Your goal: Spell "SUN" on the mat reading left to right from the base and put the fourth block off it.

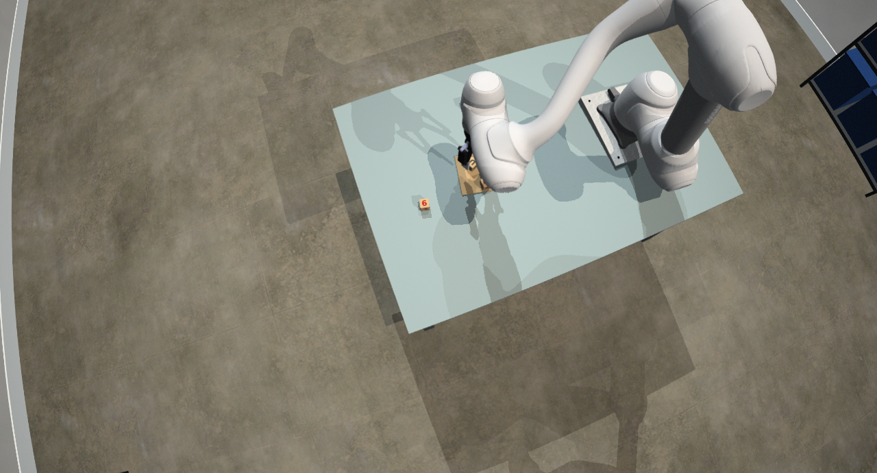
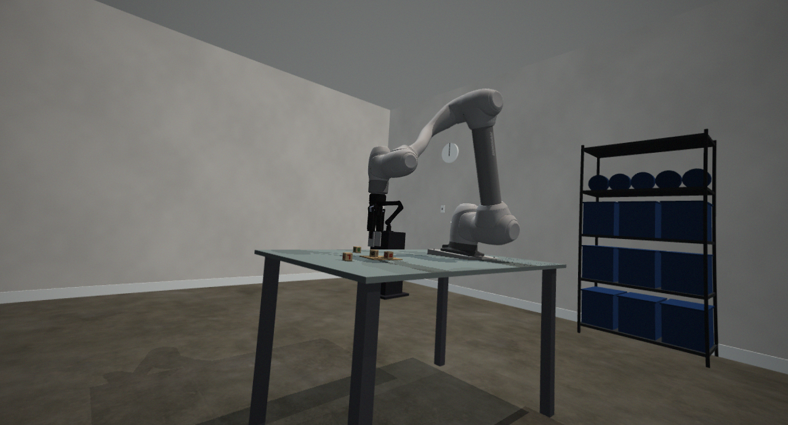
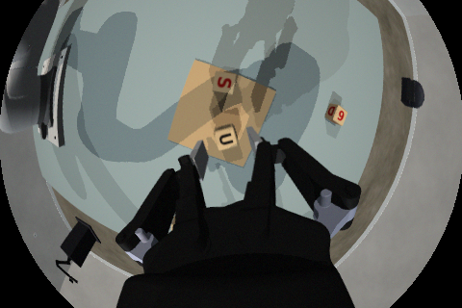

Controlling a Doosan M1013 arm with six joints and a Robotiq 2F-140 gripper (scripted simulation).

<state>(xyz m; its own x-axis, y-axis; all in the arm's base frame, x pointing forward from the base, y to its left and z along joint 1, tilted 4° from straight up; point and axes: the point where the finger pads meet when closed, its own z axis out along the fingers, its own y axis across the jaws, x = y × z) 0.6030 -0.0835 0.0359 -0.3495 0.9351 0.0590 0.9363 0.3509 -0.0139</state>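
Now: hand 10 mm past the mat, 30 mm to the right of it and 80 mm above it. Also, from my hand: S block (10 mm behind, 80 mm to the left, 60 mm below); then N block (90 mm behind, 220 mm to the right, 60 mm below); then 6 block (200 mm ahead, 60 mm to the left, 60 mm below).
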